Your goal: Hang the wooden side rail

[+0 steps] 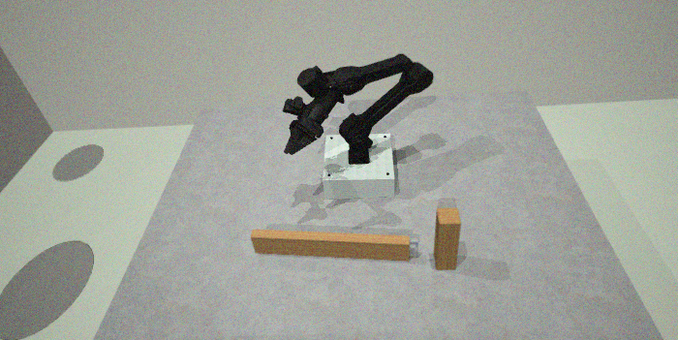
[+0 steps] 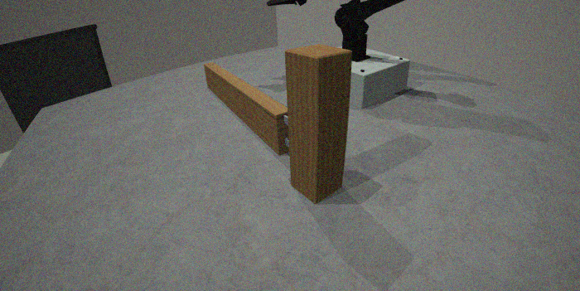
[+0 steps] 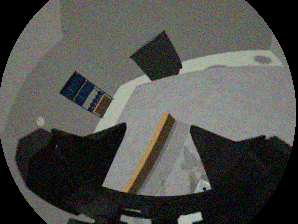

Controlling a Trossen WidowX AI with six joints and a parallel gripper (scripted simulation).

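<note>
My gripper tip is 390 mm to the right of the headboard post, 190 mm short of it and 160 mm above it.
</note>
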